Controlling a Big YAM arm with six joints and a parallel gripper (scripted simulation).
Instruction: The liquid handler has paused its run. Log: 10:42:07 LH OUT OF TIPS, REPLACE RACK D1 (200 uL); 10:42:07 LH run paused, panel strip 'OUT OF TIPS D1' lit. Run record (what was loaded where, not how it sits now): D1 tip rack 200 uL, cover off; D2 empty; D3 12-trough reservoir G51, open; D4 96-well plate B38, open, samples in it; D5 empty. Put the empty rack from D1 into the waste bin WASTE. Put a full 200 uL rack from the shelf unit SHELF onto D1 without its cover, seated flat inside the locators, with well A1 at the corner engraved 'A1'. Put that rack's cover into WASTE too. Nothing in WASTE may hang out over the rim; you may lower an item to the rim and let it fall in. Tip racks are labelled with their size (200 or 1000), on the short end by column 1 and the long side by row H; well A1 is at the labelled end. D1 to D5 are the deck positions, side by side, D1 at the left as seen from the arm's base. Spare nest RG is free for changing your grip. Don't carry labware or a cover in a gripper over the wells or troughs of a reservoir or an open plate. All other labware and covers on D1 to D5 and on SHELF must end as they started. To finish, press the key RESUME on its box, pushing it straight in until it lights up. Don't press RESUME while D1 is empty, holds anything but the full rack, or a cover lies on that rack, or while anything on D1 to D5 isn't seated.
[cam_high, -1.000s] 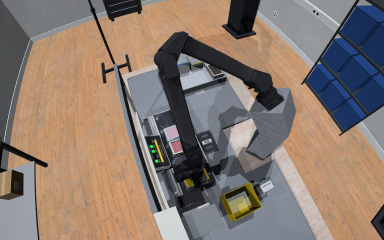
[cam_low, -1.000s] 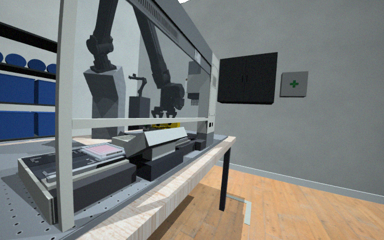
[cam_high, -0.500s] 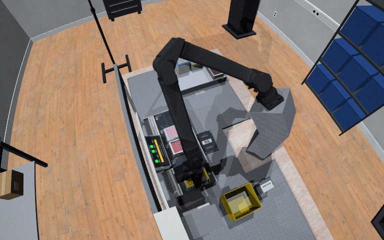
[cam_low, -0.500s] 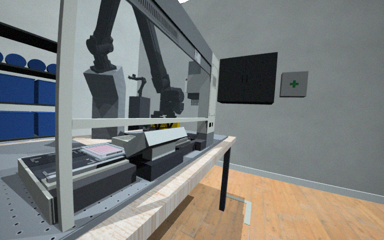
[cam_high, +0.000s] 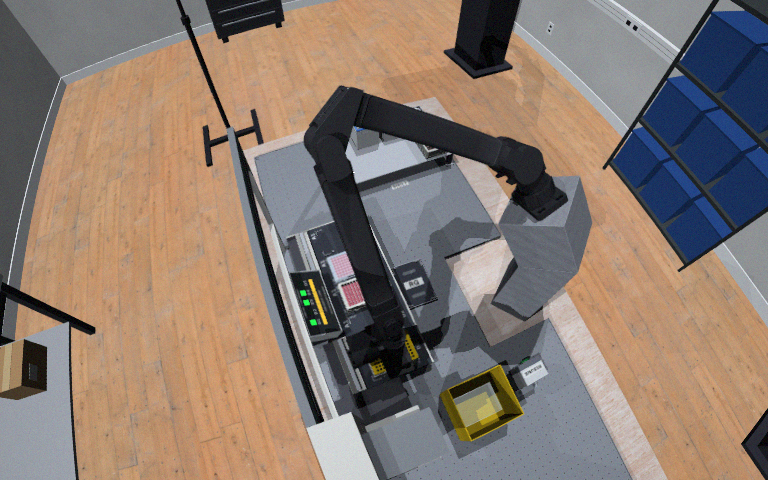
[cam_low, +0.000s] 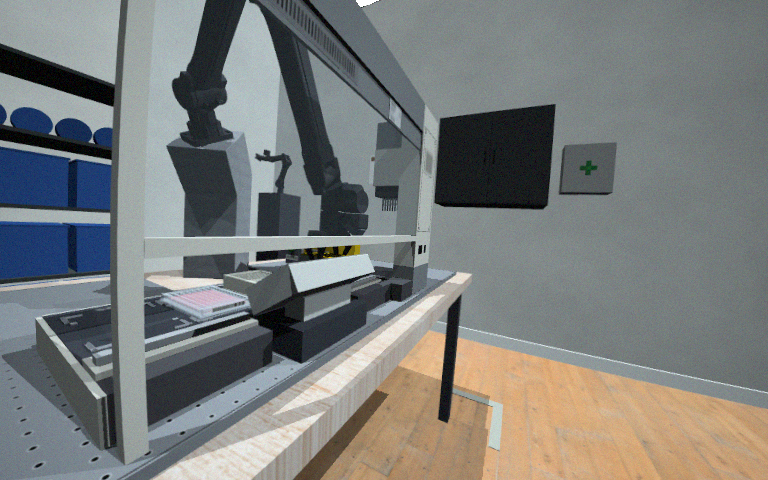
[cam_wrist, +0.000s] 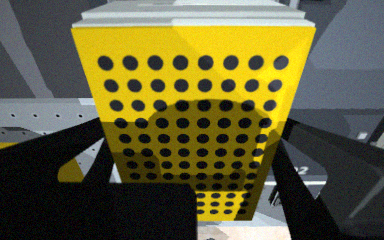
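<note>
My gripper is now 10 mm short of the yellow tip rack and 10 mm below it. Also, from my hand: yellow waste bin 140 mm behind, 240 mm to the left, 40 mm below; spare nest 180 mm behind, 180 mm to the right, 80 mm below; frame bar 170 mm ahead, 170 mm to the right, 90 mm above.
</note>
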